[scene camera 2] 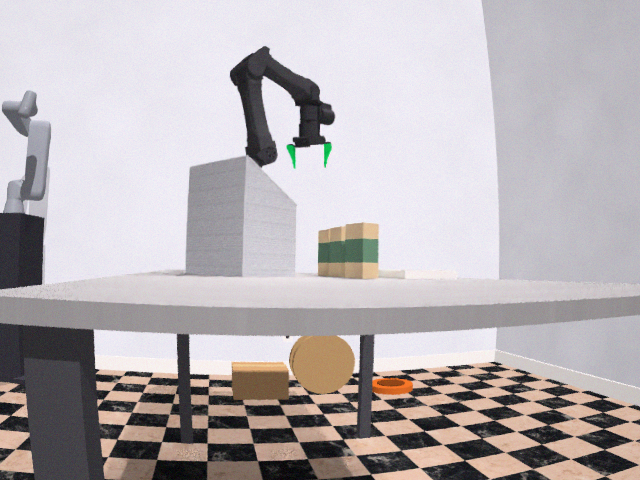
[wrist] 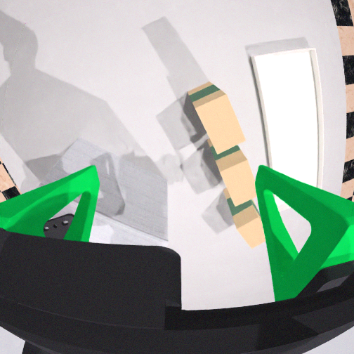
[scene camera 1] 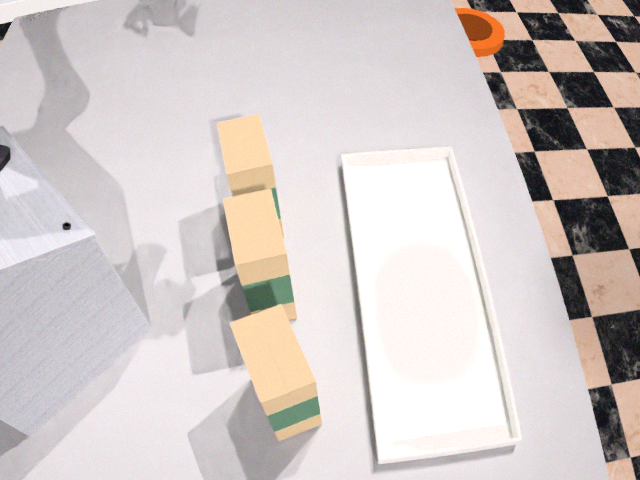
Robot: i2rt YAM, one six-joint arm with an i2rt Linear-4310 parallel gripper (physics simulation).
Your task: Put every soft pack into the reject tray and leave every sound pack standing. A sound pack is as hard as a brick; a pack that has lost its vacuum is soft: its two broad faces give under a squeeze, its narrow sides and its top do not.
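Seen in the pictures: gripper, fingertip midpoint: (scene camera 2: 309, 168); arm's base, origin of the base link: (scene camera 2: 242, 185).
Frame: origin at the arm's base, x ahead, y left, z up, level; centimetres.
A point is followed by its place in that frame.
Three tan packs with green bands stand upright in a row: the nearest to scene camera 2 (scene camera 1: 276, 356) {x 32.4, y -7.9, z -10.6 cm} (scene camera 2: 361, 250) {x 31.2, y -11.6, z -17.6 cm} (wrist: 248, 227), the middle one (scene camera 1: 255, 227) {x 28.9, y 5.3, z -10.6 cm} (scene camera 2: 337, 251) {x 26.8, y 3.3, z -17.5 cm} (wrist: 237, 177) and the farthest (scene camera 1: 245, 147) {x 26.4, y 15.7, z -10.6 cm} (scene camera 2: 323, 253) {x 23.8, y 15.3, z -17.8 cm} (wrist: 220, 120). The nearest is turned slightly against the others in scene view 1. Their look does not show which is soft. The white reject tray (scene camera 1: 398, 157) {x 43.8, y 26.3, z -23.5 cm} (scene camera 2: 431, 274) {x 49.3, y -13.1, z -23.4 cm} (wrist: 318, 100) lies beside the row; no pack shows in it. My gripper (scene camera 2: 310, 165) {x 19.4, y 21.2, z 9.5 cm} (wrist: 176, 174) is wide open and empty, high above the table, left of the packs in scene view 2.
The grey block (scene camera 1: 62, 320) {x 10.4, y -5.7, z -11.9 cm} (scene camera 2: 217, 222) {x -5.2, y -9.3, z -11.2 cm} (wrist: 135, 185) under my arm stands left of the packs. Another robot arm (scene camera 2: 37, 160) stands at the far left. A box (scene camera 2: 260, 382), a round tan object (scene camera 2: 323, 361) and an orange ring (scene camera 1: 491, 47) (scene camera 2: 392, 391) are below the table's level.
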